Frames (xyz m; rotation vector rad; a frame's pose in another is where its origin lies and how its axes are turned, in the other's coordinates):
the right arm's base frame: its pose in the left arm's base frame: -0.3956 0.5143 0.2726 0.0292 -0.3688 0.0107
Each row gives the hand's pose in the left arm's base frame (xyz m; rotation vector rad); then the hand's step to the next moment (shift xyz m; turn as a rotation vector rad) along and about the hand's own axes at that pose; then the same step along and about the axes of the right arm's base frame.
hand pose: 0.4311 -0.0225 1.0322 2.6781 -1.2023 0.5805
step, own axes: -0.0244 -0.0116 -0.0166 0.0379 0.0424 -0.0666
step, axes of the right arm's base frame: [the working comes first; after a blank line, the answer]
step, axes of the left arm's base frame: -0.0109 0.0293 0.0055 -0.0277 -0.0351 0.0753

-0.0080 0.0296 0.0082 0.0012 -0.0327 0.0812
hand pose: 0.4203 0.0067 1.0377 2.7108 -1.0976 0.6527
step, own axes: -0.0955 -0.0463 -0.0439 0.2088 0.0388 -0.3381
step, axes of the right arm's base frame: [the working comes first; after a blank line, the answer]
step, axes of the left arm's base frame: -0.0439 0.1061 -0.0019 -0.0081 -0.0612 0.3945

-0.0411 0.1067 0.0108 0.1344 -0.0506 0.3726
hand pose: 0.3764 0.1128 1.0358 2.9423 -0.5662 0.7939
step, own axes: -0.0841 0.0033 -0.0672 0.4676 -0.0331 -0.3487
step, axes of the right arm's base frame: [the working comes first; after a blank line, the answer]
step, axes of the left arm's base frame: -0.1008 0.0341 0.0166 0.2201 -0.0797 0.5353

-0.0878 0.0361 0.0508 0.3979 -0.0689 0.4222
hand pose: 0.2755 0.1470 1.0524 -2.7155 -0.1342 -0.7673
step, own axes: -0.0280 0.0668 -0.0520 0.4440 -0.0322 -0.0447
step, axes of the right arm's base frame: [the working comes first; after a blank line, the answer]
step, axes of the left arm's base frame: -0.0380 -0.0802 0.0090 0.3505 0.0180 0.2775

-0.0326 -0.0793 0.0245 0.4271 0.0198 0.1319
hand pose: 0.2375 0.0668 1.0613 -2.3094 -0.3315 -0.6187
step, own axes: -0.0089 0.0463 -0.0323 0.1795 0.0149 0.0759
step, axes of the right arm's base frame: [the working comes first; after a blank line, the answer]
step, axes of the left arm's base frame: 0.0001 -0.0561 -0.0108 0.1845 0.0529 0.0368

-0.0041 -0.0564 -0.0084 0.1856 0.0510 -0.0338
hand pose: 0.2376 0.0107 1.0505 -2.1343 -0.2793 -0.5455
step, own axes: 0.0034 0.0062 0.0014 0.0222 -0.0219 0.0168
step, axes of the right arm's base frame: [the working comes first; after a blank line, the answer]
step, axes of the left arm's base frame: 0.0058 -0.0025 -0.0035 0.0156 0.0263 0.0178

0.0041 -0.0026 -0.0053 0.0211 0.0266 0.0101
